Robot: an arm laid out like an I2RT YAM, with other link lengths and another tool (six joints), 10 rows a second.
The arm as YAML. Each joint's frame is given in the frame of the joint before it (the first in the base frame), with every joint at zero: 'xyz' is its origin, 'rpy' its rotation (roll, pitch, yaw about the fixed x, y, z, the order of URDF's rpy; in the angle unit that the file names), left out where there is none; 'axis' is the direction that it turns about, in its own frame. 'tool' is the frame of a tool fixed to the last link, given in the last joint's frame.
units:
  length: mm
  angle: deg
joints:
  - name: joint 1
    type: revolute
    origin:
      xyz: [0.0, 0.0, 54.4]
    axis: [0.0, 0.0, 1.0]
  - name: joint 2
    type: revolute
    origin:
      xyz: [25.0, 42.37, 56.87]
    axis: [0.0, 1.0, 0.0]
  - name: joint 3
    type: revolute
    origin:
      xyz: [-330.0, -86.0, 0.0]
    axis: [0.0, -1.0, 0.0]
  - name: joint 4
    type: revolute
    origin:
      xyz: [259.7, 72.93, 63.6]
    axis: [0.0, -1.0, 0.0]
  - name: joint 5
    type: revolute
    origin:
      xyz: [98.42, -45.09, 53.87]
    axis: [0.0, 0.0, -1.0]
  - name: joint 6
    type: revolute
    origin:
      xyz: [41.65, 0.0, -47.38]
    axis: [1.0, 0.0, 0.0]
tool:
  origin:
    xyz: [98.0, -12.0, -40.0]
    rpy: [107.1, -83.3, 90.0]
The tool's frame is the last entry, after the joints.
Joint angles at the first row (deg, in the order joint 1, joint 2, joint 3, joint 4, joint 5, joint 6):
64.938 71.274 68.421 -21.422 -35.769 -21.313
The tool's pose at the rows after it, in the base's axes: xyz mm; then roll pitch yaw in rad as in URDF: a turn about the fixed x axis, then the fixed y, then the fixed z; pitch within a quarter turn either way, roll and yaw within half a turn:
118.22 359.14 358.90 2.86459 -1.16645 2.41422
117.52 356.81 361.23 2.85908 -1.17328 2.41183
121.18 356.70 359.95 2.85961 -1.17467 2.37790
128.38 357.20 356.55 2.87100 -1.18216 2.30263
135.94 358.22 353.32 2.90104 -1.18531 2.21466
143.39 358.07 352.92 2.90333 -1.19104 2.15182
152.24 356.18 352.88 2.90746 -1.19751 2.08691
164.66 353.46 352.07 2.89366 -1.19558 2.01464
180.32 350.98 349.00 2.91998 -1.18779 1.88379
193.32 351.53 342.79 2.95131 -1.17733 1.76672
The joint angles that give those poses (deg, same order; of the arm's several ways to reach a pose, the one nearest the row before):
64.952 70.866 68.380 -21.490 -35.684 -20.952
64.939 70.283 68.178 -21.299 -35.441 -20.365
64.951 70.052 67.535 -20.302 -33.699 -19.358
64.952 69.792 66.191 -18.133 -30.450 -17.163
64.874 70.005 65.601 -16.926 -27.479 -15.279
64.797 69.927 65.065 -15.616 -24.411 -13.608
64.322 69.796 64.620 -14.586 -21.695 -12.113
63.909 69.775 64.168 -13.549 -17.399 -10.796
63.391 70.468 64.302 -13.207 -12.147 -8.853
63.185 71.695 64.308 -12.583 -7.628 -7.090

